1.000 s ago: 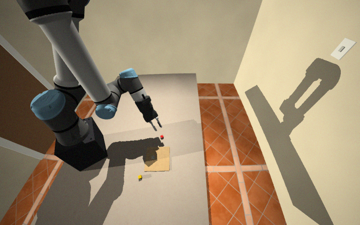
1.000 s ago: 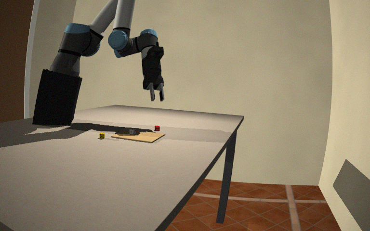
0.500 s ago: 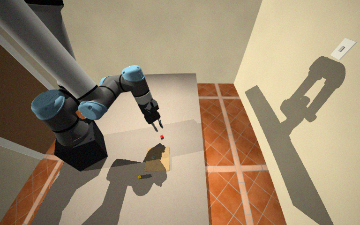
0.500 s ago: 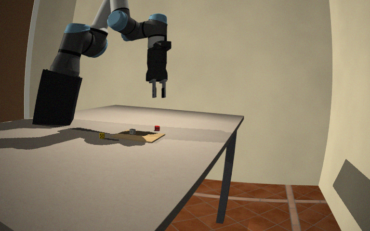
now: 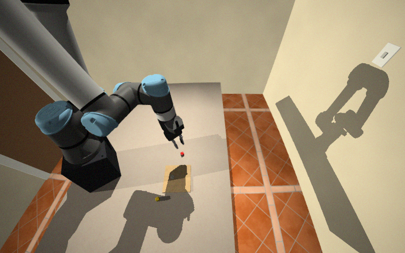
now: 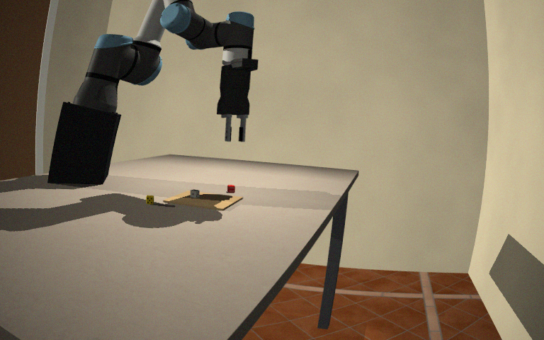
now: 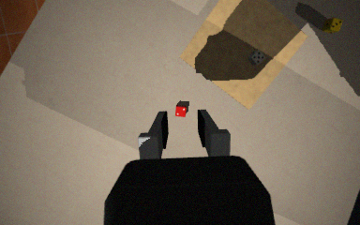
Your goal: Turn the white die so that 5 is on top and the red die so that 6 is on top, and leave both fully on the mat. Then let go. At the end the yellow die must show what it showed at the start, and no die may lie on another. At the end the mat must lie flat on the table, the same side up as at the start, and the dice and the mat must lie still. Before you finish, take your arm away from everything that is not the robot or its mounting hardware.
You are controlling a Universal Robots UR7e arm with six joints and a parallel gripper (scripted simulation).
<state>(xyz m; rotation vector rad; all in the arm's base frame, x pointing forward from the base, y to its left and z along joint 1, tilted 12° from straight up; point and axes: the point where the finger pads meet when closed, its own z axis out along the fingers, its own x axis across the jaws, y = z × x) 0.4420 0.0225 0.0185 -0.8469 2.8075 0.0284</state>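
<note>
My hand is 10 mm past the red die, 10 mm to the right of it and 130 mm above it. Also, from my hand: white die (60 mm behind, 120 mm to the right, 130 mm below); then yellow die (130 mm behind, 220 mm to the right, 130 mm below); then tan mat (40 mm behind, 120 mm to the right, 140 mm below).
</note>
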